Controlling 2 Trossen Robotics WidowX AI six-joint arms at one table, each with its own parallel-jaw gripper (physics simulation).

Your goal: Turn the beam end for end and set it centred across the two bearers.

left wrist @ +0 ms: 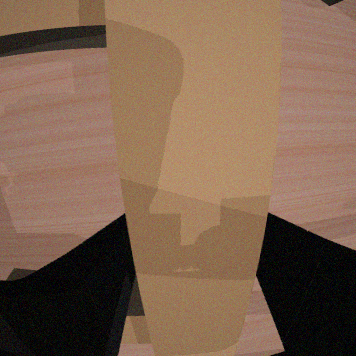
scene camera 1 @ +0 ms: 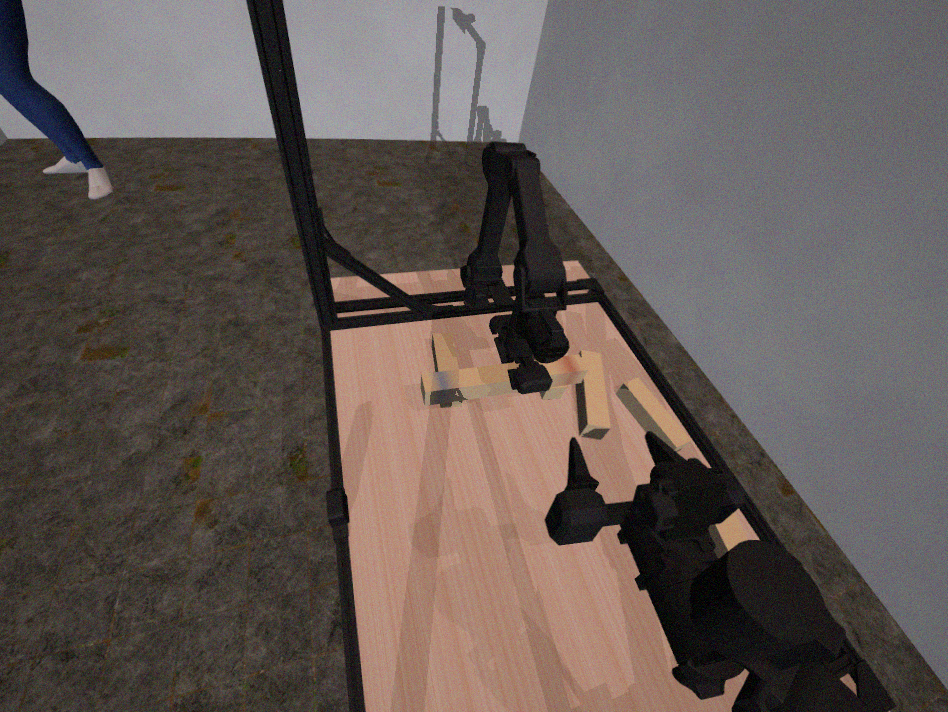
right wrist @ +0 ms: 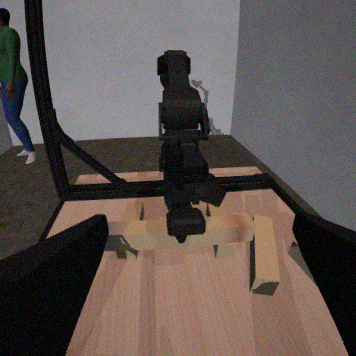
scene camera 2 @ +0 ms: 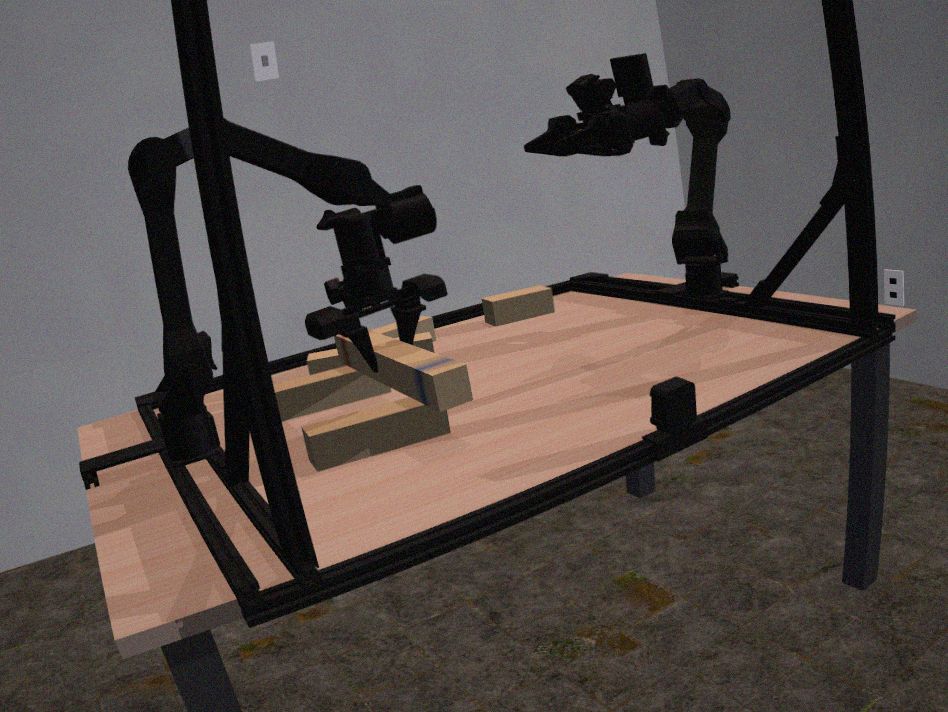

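Where they show: left gripper, between the fingertips: (left wrist: 190, 215) (scene camera 1: 510, 380); right gripper, between the fingertips: (scene camera 1: 610, 436) (right wrist: 202, 223) (scene camera 2: 538, 148); left arm's base, origin of its link: (scene camera 1: 474, 299) (scene camera 2: 193, 454); right arm's base, origin of its link: (scene camera 2: 705, 294).
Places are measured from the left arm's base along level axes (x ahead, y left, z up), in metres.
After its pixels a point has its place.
The pale wooden beam (scene camera 1: 482, 380) @[x 0.299, y -0.084, z 0.070 m] (scene camera 2: 394, 360) @[x 0.265, y -0.087, z 0.068 m] (left wrist: 215, 125) @[x 0.293, y 0.028, z 0.070 m] (right wrist: 150, 236) @[x 0.309, y -0.077, z 0.061 m] lies level across two bearers. Its blue band is near the left end in scene camera 1, its red band near the right end. One bearer (scene camera 1: 442, 352) @[x 0.181, y -0.131, z 0.025 m] (scene camera 2: 375, 436) @[x 0.198, y -0.148, z 0.003 m] (right wrist: 134, 210) @[x 0.168, y -0.117, z 0.025 m] is under the blue part. The other bearer (scene camera 1: 553, 393) @[x 0.316, y 0.084, z 0.003 m] (scene camera 2: 333, 392) @[x 0.229, y 0.073, z 0.003 m] (right wrist: 226, 250) @[x 0.317, y 0.087, z 0.005 m] is under the red part, partly hidden. Whether the beam touches both is unclear. My left gripper (scene camera 1: 523, 371) @[x 0.290, y -0.015, z 0.041 m] (scene camera 2: 392, 356) @[x 0.290, y -0.015, z 0.041 m] (left wrist: 190, 215) @[x 0.290, y -0.015, z 0.041 m] is shut on the beam's middle part. My right gripper (scene camera 1: 611, 438) @[x 0.553, y -0.048, z 0.298 m] (scene camera 2: 528, 147) @[x 0.553, y -0.048, z 0.298 m] is open and empty in the air.
A loose block (scene camera 1: 593, 398) @[x 0.361, y 0.149, z 0.031 m] (scene camera 2: 325, 360) @[x 0.259, y 0.173, z 0.026 m] (right wrist: 265, 255) @[x 0.368, y 0.152, z 0.031 m] lies close by the beam's red end. A second block (scene camera 1: 652, 413) @[x 0.419, y 0.266, z 0.025 m] (scene camera 2: 423, 329) @[x 0.478, y 0.267, z 0.008 m] lies beyond it. A third block (scene camera 1: 734, 530) @[x 0.667, y 0.277, z 0.028 m] (scene camera 2: 518, 305) @[x 0.667, y 0.244, z 0.010 m] lies near the table's edge frame. A black upright (scene camera 1: 287, 137) @[x 0.037, y -0.365, z 0.402 m] (scene camera 2: 222, 229) @[x 0.023, y -0.380, z 0.284 m] rises beside the left arm.
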